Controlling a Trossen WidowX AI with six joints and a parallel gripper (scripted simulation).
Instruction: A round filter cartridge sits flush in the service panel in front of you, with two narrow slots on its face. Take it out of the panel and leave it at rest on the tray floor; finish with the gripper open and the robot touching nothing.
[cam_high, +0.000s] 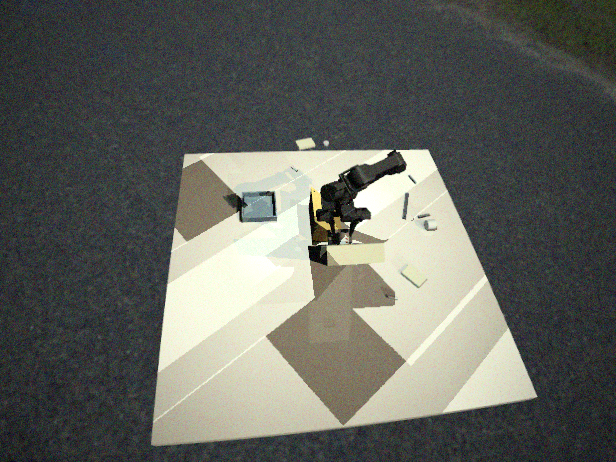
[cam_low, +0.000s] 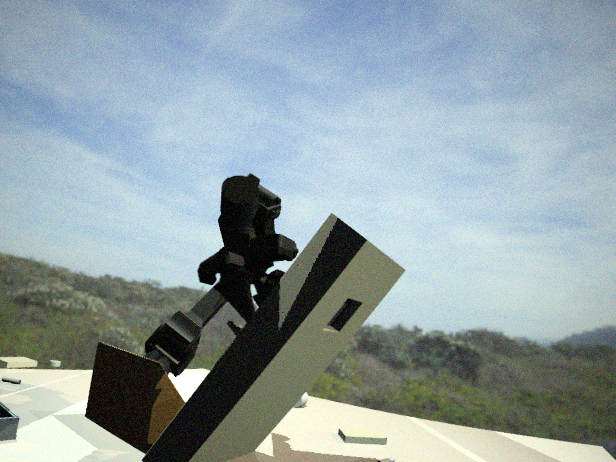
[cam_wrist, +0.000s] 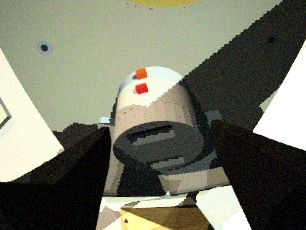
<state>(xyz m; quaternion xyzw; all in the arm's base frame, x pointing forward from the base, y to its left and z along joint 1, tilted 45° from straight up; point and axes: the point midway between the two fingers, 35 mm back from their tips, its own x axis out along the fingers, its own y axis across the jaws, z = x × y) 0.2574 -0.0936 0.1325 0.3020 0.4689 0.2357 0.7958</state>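
Now: gripper tip 31 cm past the blue-grey tray, 32 cm to the left of it and 21 cm above it. Also, from my gripper tip: round filter cartridge: right at my gripper tip.
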